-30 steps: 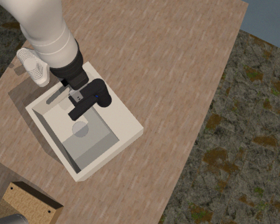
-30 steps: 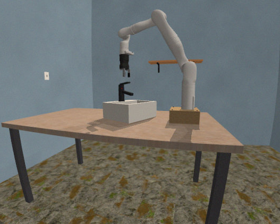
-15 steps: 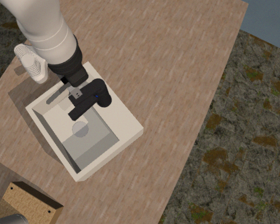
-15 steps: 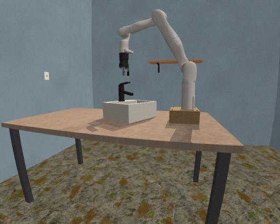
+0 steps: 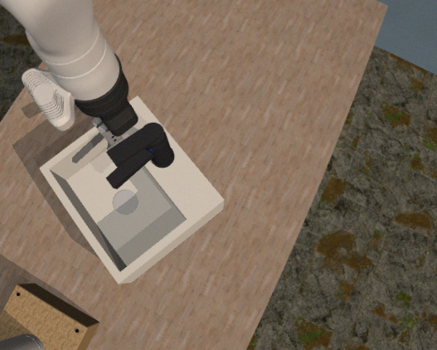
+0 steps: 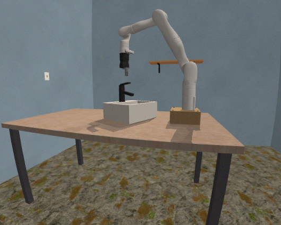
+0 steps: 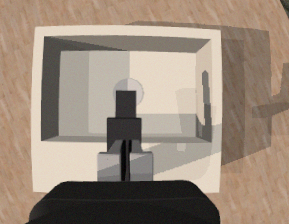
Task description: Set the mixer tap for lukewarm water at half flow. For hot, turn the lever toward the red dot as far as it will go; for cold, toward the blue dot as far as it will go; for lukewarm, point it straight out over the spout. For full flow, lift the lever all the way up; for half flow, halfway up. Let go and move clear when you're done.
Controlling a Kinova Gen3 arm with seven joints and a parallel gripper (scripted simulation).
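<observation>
Right now the lever is 2 cm ahead of my hand, 1 cm to the right of it and 8 cm below it. The rest, counted from my hand: white sink basin 5 cm behind, 1 cm to the left, 32 cm below; then black mixer tap 4 cm ahead, 2 cm to the right, 13 cm below.
</observation>
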